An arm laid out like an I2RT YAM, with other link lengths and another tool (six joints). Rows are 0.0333 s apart.
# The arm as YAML. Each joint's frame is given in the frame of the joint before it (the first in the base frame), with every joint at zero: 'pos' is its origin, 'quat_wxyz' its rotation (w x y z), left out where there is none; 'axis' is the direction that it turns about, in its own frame. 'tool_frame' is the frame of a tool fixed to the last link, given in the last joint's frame.
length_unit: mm
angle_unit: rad
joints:
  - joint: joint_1
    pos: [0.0, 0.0, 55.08]
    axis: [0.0, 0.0, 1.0]
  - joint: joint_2
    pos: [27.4, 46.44, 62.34]
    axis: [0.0, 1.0, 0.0]
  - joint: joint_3
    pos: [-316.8, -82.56, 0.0]
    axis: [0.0, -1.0, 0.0]
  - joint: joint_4
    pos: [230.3, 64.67, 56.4]
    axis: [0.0, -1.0, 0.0]
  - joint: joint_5
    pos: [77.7, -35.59, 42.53]
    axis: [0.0, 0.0, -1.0]
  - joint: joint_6
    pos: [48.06, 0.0, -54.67]
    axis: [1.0, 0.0, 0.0]
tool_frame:
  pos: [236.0, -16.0, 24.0]
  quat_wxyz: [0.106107, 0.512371, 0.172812, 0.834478]
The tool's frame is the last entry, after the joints.
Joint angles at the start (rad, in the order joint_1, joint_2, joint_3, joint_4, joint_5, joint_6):
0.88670, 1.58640, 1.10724, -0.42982, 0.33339, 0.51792
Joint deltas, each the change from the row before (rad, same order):
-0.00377, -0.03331, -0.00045, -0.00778, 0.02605, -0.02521
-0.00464, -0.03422, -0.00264, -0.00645, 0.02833, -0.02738
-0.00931, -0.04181, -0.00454, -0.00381, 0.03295, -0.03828
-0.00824, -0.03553, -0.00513, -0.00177, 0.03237, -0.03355
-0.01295, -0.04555, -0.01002, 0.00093, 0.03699, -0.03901
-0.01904, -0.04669, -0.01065, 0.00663, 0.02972, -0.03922
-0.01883, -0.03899, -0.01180, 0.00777, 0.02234, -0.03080
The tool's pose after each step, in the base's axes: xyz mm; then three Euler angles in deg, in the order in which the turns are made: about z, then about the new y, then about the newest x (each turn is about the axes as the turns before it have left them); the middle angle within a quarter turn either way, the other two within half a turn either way. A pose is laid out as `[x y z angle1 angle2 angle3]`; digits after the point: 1 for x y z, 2 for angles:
[397.7 277.9 127.8 63.06 -65.70 148.07]
[401.2 268.0 143.3 68.07 -65.97 142.37]
[405.9 254.9 162.2 74.39 -65.96 135.13]
[409.7 242.0 178.3 79.76 -65.52 128.71]
[413.5 224.7 197.3 85.42 -64.80 121.53]
[417.2 206.7 216.6 90.41 -64.17 114.88]
[419.5 190.4 231.3 93.79 -63.54 109.91]

